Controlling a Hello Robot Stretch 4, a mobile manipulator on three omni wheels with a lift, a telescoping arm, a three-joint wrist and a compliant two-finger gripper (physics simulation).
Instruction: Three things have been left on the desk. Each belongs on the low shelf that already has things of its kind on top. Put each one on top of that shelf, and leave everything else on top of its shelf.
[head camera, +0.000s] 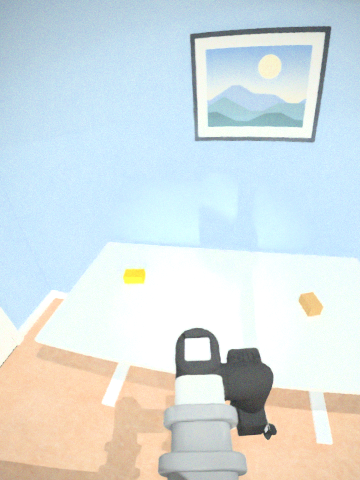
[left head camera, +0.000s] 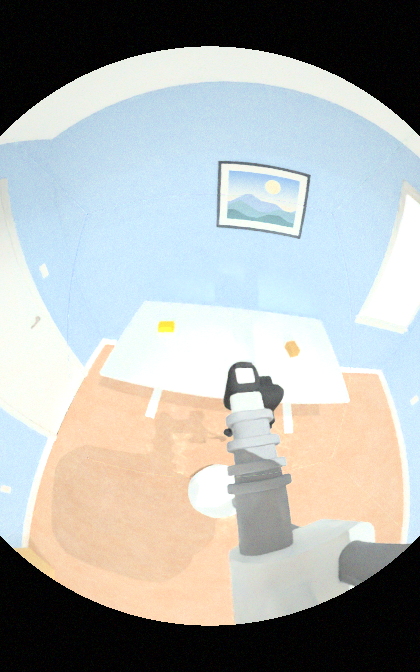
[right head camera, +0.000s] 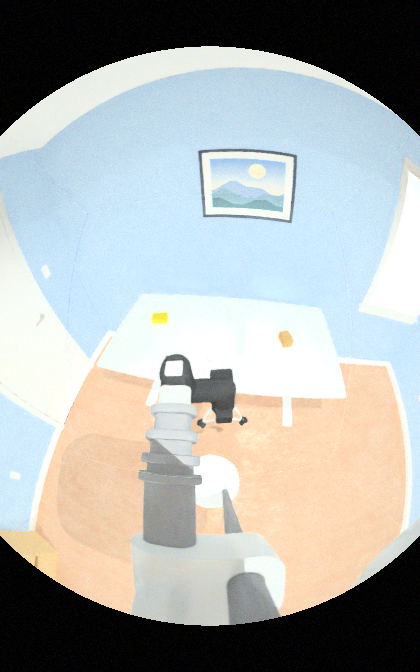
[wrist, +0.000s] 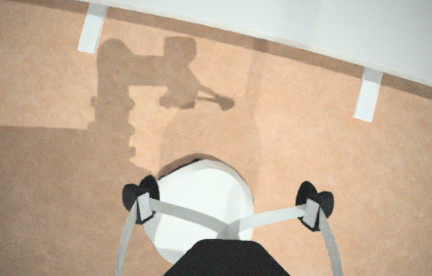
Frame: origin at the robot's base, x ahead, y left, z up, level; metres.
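Seen in the pictures: gripper, fingertip midpoint: (head camera: 236, 436) (wrist: 227, 194); robot's base at its link origin: (wrist: 203, 206).
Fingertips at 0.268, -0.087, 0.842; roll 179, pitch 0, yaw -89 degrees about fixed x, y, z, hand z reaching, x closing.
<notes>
Pixels of each thing's top centre, then the offset from my fingertips to it, as dx, dy, dz. Level surfaces: height alone.
- yellow block at its top centre: (head camera: 133, 273) +0.748, +0.391, -0.105
- white desk at its surface level: dz -0.150
- tan-orange block at its top centre: (head camera: 311, 300) +0.503, -0.418, -0.100
A yellow block (head camera: 134, 276) (left head camera: 166, 327) (right head camera: 159, 318) lies at the back left of the white desk (head camera: 90, 320) (left head camera: 125, 362) (right head camera: 122, 352) (wrist: 325, 25). A tan-orange block (head camera: 311, 304) (left head camera: 292, 349) (right head camera: 285, 339) lies on the right part of the desk. I cannot make out a third thing on the bright desk top. My gripper (right head camera: 222, 421) (wrist: 227, 194) is open, its fingertips wide apart with no object between them. It points down over the floor in front of the desk's near edge. In the head camera view most of it is hidden behind the wrist.
A round white disc (left head camera: 210, 492) (right head camera: 216, 481) (wrist: 200, 210) is low at the floor below the gripper. A light wood piece of furniture (left head camera: 34, 560) (right head camera: 25, 542) shows partly at the lower left. A framed picture (head camera: 257, 85) hangs behind the desk. The desk has white legs (wrist: 369, 95).
</notes>
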